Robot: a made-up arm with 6 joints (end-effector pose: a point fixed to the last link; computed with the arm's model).
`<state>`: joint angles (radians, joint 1 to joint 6).
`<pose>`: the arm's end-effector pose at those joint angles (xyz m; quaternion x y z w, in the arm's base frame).
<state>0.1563 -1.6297 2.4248 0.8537 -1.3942 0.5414</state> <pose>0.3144 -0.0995 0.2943 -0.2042 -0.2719 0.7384 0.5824</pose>
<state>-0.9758 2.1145 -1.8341 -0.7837 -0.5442 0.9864</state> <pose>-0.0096 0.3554 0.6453 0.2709 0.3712 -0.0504 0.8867</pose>
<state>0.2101 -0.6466 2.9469 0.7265 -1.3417 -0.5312</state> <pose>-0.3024 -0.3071 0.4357 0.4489 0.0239 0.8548 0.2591</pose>
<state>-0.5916 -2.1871 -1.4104 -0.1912 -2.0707 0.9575</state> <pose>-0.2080 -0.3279 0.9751 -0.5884 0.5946 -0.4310 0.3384</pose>
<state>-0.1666 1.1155 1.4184 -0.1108 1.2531 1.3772</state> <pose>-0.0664 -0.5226 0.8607 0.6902 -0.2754 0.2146 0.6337</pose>
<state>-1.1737 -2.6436 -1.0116 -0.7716 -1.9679 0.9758</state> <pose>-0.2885 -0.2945 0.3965 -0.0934 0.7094 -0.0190 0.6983</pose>
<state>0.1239 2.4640 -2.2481 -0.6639 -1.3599 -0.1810</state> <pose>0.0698 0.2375 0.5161 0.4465 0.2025 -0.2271 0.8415</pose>
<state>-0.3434 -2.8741 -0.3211 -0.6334 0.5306 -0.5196</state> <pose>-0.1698 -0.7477 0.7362 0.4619 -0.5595 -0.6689 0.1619</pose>
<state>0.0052 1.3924 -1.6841 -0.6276 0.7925 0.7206</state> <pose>0.1970 0.1647 0.3302 -0.5899 -0.0657 0.0465 0.8034</pose>
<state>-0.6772 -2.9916 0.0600 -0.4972 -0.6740 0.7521</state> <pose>0.1666 -0.5195 0.4035 -0.7193 0.0618 0.3846 0.5752</pose>
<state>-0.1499 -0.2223 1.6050 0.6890 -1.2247 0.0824</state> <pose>-0.0225 -0.4551 0.3472 0.0548 0.2046 0.9760 0.0500</pose>
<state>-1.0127 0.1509 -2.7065 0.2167 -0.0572 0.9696</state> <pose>-0.2215 0.1135 0.9595 0.5930 -0.2698 0.1282 0.7478</pose>
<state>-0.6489 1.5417 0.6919 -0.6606 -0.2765 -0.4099</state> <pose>0.1820 -0.5731 0.2604 -0.6832 0.1794 0.1449 0.6929</pose>
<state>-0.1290 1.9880 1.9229 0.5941 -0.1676 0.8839</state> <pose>-0.0320 -0.4052 1.0852 0.6222 0.4182 0.5787 0.3211</pose>
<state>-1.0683 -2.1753 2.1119 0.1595 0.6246 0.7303</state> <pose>0.4698 0.2456 0.7730 0.5066 0.8290 0.2013 0.1249</pose>
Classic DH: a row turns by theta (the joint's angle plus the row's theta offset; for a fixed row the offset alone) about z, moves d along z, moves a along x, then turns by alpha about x. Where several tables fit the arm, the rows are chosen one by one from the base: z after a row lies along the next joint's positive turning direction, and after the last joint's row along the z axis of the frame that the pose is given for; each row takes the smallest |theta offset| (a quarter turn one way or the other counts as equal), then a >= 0, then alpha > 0; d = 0 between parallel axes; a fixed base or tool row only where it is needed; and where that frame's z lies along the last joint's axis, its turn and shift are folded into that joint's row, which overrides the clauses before.
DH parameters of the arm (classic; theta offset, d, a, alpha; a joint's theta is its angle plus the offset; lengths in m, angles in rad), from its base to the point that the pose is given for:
base (fixed): -1.5708 0.7271 0.1296 1.5708
joint 1: 1.4872 -0.0449 -0.0422 -1.1426
joint 2: 1.4914 -0.0308 -0.0565 -1.3067
joint 3: -1.1374 -0.1021 0.019 -1.6095
joint 4: 1.2143 0.3501 -0.3331 1.5708
joint 5: -1.5576 0.047 -0.0155 1.5408
joint 6: 0.1846 -0.2942 -0.2021 -2.6917
tool (fixed): 2.2041 -0.3142 0 0

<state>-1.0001 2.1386 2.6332 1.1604 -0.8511 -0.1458</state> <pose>0.2510 -0.5733 0.9190 -0.5753 -0.5647 -0.5221 0.2785</pose>
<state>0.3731 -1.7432 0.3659 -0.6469 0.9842 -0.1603</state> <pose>0.5438 -0.6096 0.8360 -0.0138 -0.0836 -0.6270 0.7744</pose>
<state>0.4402 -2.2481 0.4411 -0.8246 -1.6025 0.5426</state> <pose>0.2509 -0.6181 0.7660 -0.6243 0.6252 0.4117 0.2232</pose>
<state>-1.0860 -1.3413 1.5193 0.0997 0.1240 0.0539</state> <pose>0.4082 0.2476 0.2756 0.5115 0.6933 -0.4791 0.1681</pose>
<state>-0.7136 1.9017 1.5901 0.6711 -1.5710 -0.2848</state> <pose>0.1573 -0.4841 0.6424 -0.5966 -0.4643 -0.2741 0.5945</pose>
